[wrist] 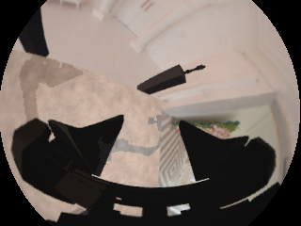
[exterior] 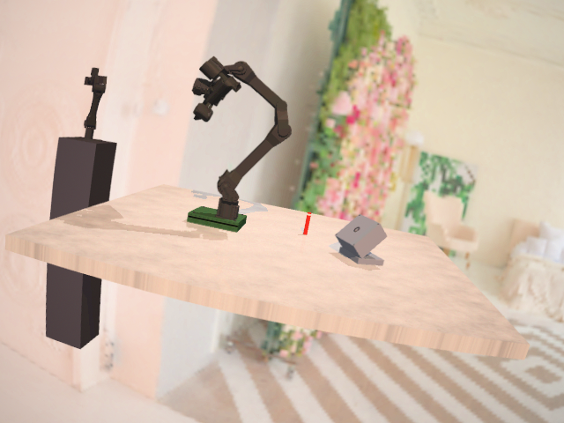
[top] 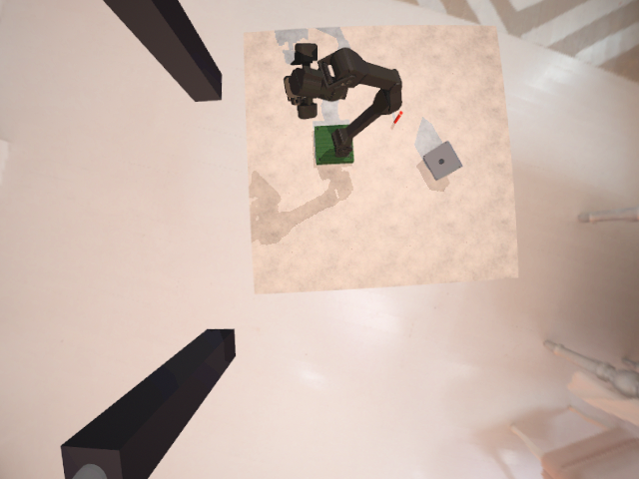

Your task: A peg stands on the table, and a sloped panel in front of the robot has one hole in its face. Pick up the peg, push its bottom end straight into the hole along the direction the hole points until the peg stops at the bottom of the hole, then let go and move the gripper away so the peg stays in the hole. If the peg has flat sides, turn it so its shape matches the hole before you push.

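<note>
Now: gripper tip 45 cm short of the red peg, 31 cm above it and 6 cm to the right of it. From my gripper tip the other things lie so: grey sloped panel 64 cm ahead, 29 cm below, 16 cm to the right.
</note>
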